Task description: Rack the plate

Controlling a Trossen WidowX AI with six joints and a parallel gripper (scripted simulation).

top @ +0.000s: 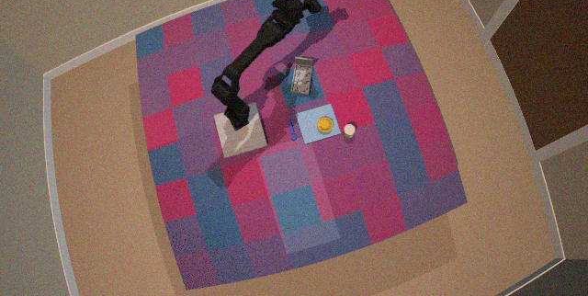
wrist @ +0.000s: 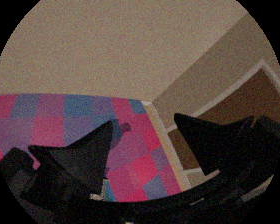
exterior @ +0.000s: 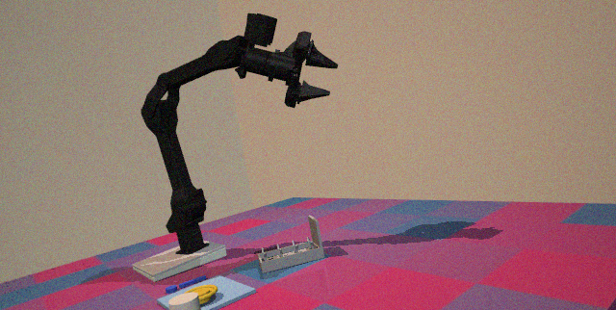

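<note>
Now: gripper tip 110 mm past the yellow plate, 360 mm to the left of it and 360 mm above it. Round my gripper tip: grey dish rack: 90 mm behind, 150 mm to the right, 350 mm below; then blue spoon: 230 mm behind, 330 mm to the right, 370 mm below; then light blue square mat: 130 mm behind, 340 mm to the right, 370 mm below.
</note>
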